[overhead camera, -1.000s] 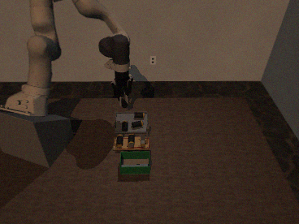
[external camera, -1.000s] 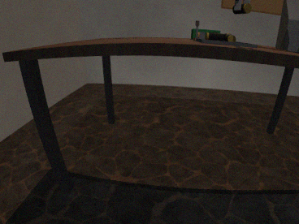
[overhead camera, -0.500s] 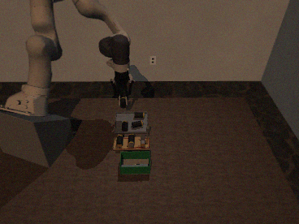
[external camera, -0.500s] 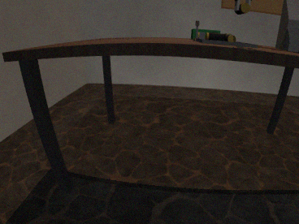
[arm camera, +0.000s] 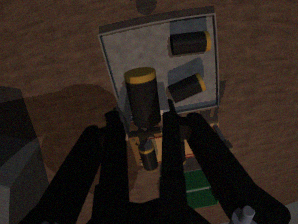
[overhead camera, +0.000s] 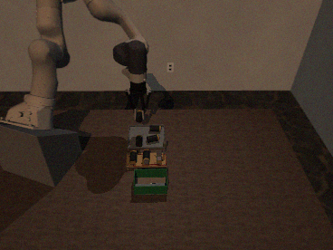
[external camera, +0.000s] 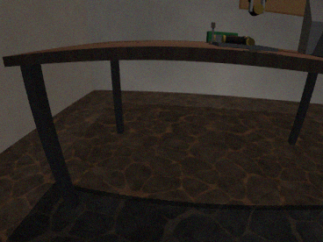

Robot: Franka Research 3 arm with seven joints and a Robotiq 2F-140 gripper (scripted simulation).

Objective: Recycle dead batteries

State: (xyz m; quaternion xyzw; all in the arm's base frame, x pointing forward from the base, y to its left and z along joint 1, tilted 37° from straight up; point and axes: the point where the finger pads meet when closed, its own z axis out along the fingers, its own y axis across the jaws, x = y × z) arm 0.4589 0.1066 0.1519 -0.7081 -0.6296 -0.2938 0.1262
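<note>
My gripper is now 15 cm to the left of the yellow bulb, 13 cm short of it and 8 cm above it. Also, from my hand: grey tray: 15 cm below, 4 cm ahead, 1 cm to the right; green recycling box: 35 cm to the right, 14 cm below, 6 cm ahead.
</note>
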